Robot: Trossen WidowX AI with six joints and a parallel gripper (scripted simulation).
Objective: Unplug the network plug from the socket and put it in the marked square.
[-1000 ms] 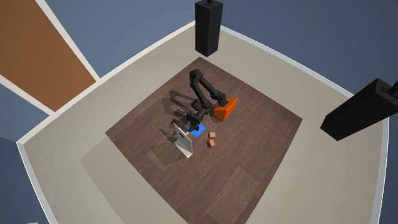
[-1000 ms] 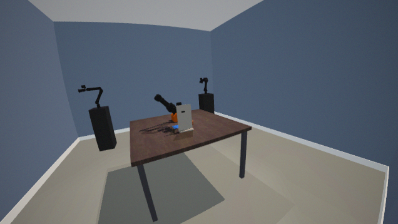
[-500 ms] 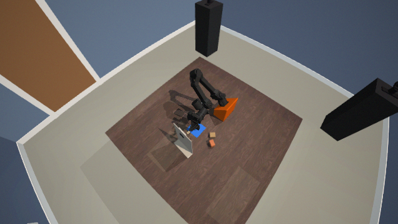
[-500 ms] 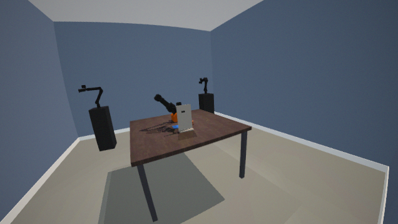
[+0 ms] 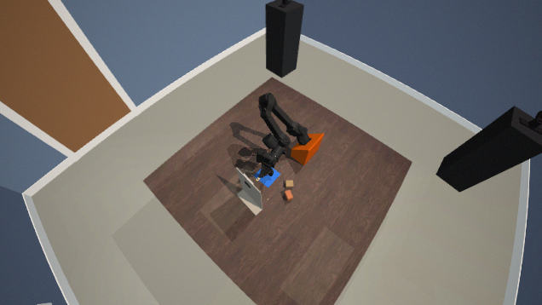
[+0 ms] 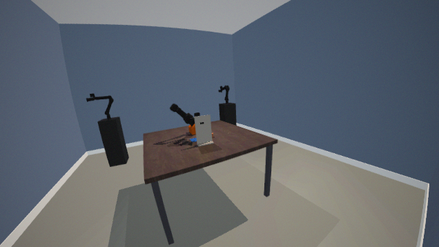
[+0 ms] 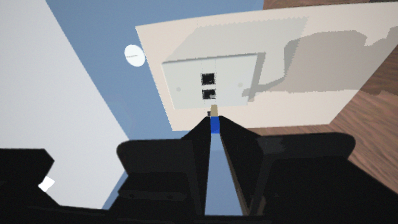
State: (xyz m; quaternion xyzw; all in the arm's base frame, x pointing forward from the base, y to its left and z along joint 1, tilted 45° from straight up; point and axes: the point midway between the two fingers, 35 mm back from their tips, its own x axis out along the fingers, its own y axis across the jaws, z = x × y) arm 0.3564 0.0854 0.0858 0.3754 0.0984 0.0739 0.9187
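Right now my gripper tip is 22 cm above the blue marked square, 11 cm past it and 6 cm to the left of it. From my gripper tip the other things lie so: orange cube: 20 cm below, 13 cm to the left, 10 cm behind; blue plug: 1 cm ahead; upright grey panel: 8 cm below, 7 cm ahead, 1 cm to the right.
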